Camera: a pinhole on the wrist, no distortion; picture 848 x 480 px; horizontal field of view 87.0 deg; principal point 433.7 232.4 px. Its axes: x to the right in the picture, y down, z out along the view. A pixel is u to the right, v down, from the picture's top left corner.
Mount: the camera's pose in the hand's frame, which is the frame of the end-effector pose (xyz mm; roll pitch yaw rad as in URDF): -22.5 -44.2 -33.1 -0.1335 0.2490 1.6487
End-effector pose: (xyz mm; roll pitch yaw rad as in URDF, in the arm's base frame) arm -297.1 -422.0 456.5 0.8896 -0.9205 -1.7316
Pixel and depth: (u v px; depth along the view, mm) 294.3 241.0 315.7
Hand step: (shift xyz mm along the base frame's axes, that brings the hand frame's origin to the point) -242.8 189.2 25.8
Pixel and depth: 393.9 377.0 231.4
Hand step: -127.4 182.5 -41.6
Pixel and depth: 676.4 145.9 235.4
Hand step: -12.4 188.3 111.0
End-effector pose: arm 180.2 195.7 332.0 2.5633 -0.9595 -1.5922
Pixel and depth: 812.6 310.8 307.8
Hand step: -332.2 80.1 -122.4
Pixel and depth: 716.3 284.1 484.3
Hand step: -490.6 31.4 -198.2
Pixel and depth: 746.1 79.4 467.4
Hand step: -529.7 -77.4 -13.7
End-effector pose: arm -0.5 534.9 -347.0 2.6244 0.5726 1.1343
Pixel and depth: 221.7 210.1 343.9
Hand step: -39.5 -235.6 -273.3
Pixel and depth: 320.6 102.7 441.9
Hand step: 92.8 -238.0 -357.3
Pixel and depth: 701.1 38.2 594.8
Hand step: 582.0 -278.1 -221.9
